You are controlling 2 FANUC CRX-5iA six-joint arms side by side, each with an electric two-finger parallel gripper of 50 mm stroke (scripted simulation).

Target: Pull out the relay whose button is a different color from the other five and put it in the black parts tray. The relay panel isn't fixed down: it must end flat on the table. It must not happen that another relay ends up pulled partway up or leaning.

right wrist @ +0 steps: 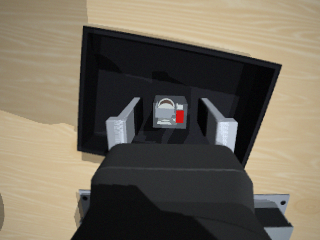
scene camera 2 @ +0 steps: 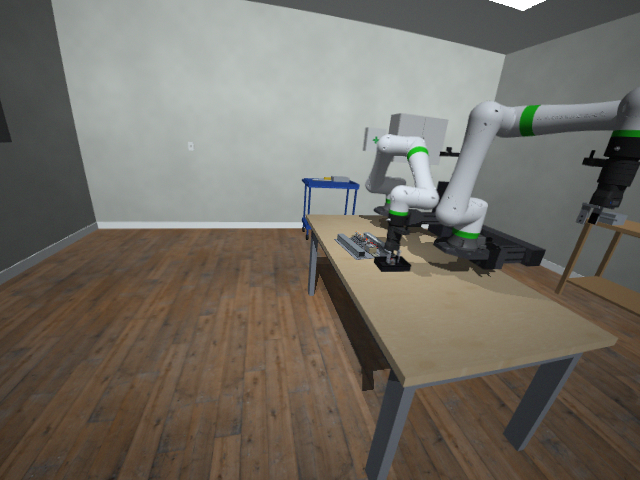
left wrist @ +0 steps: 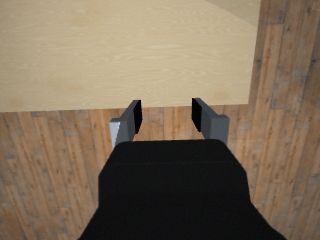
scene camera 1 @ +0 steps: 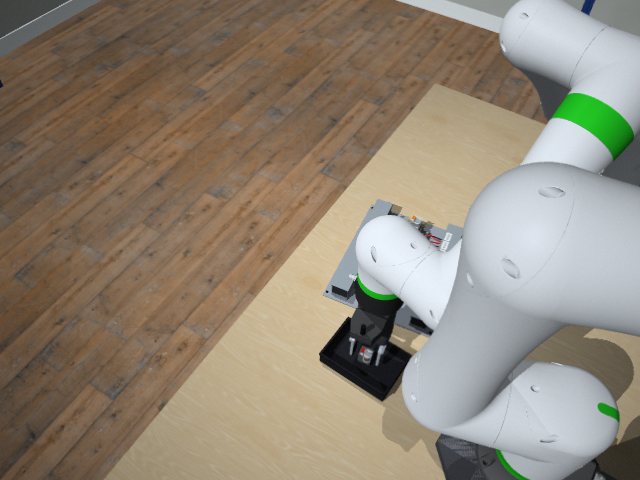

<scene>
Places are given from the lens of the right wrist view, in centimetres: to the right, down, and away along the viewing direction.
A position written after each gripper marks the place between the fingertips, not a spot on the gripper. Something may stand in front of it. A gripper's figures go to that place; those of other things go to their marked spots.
right gripper (right wrist: 170, 109): 1, -1, 17
black parts tray (right wrist: 116, 67): -4, -5, 18
red-button relay (right wrist: 169, 111): 1, -1, 15
The marked spots on the red-button relay and the black parts tray are 8 cm apart.
</scene>
